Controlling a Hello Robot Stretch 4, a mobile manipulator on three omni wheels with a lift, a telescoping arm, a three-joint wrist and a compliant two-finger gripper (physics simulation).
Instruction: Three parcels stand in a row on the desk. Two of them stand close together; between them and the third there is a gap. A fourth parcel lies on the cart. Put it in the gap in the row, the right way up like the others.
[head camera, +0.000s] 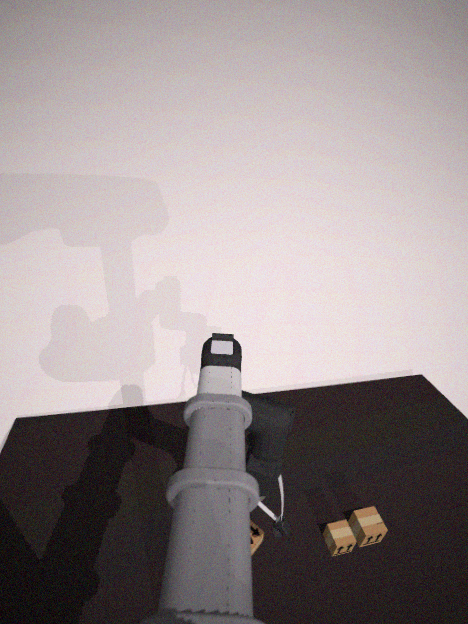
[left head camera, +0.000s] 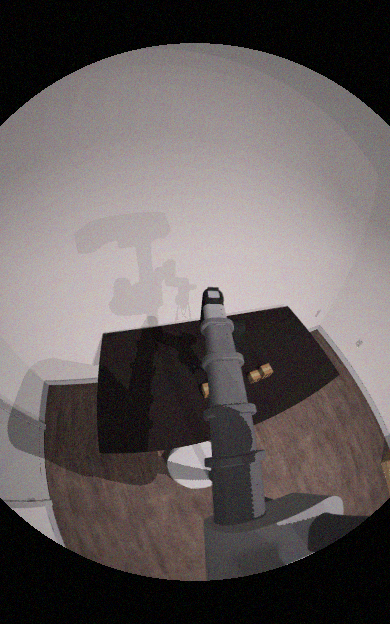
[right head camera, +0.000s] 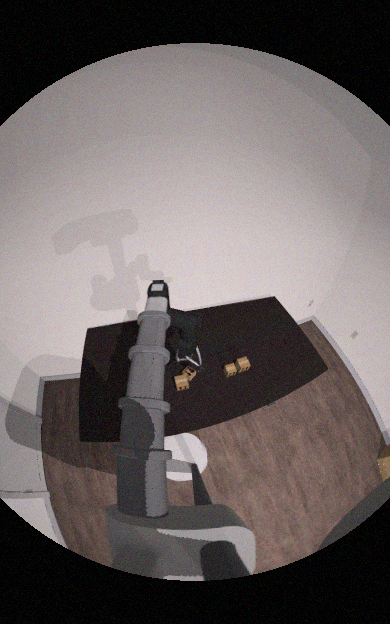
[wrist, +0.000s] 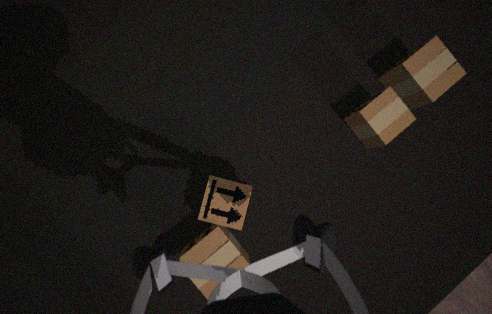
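Pixels of known places: gripper, between the fingertips: (head camera: 252, 522) (right head camera: 188, 366) (wrist: 235, 242); robot's base, origin of its link: (left head camera: 194, 462) (right head camera: 180, 454).
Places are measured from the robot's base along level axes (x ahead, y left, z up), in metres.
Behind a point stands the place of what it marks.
Observation:
Two upright parcels (head camera: 340, 537) {y -0.296, x 0.456, z 0.742 m} (head camera: 369, 525) {y -0.370, x 0.479, z 0.751 m} (right head camera: 230, 370) {y -0.300, x 0.450, z 0.743 m} (right head camera: 243, 363) {y -0.375, x 0.480, z 0.751 m} (wrist: 389, 119) {y -0.301, x 0.461, z 0.743 m} (wrist: 434, 71) {y -0.374, x 0.488, z 0.750 m} stand close together on the dark desk (head camera: 392, 438) {y -0.572, x 0.780, z 0.692 m} (right head camera: 280, 335) {y -0.718, x 0.688, z 0.693 m}. The third upright parcel (right head camera: 181, 383) {y -0.050, x 0.390, z 0.750 m} (wrist: 207, 253) {y -0.046, x 0.421, z 0.750 m} stands apart to the left, partly behind the fingers in the wrist view. The fourth parcel (head camera: 255, 538) {y -0.101, x 0.449, z 0.742 m} (right head camera: 189, 371) {y -0.090, x 0.457, z 0.742 m} (wrist: 225, 202) {y -0.087, x 0.461, z 0.742 m} lies on its side on the desk, arrow face up, at the third's corner on the gap side. I cannot tell whether they touch. My gripper (right head camera: 189, 361) {y -0.084, x 0.436, z 0.839 m} (wrist: 235, 242) {y -0.084, x 0.436, z 0.839 m} is open, above the desk near these two, holding nothing.
My arm (head camera: 214, 544) {y -0.004, x 0.213, z 1.258 m} (left head camera: 227, 385) {y 0.002, x 0.205, z 1.258 m} (right head camera: 146, 385) {y -0.008, x 0.193, z 1.258 m} crosses over the desk and hides part of it. A round white top (left head camera: 187, 472) {y 0.060, x -0.067, z 0.187 m} (right head camera: 192, 455) {y -0.095, x 0.006, z 0.187 m} is at the desk's front edge. A light wall stands behind the desk. A cardboard-coloured box (right head camera: 385, 462) shows at the far right.

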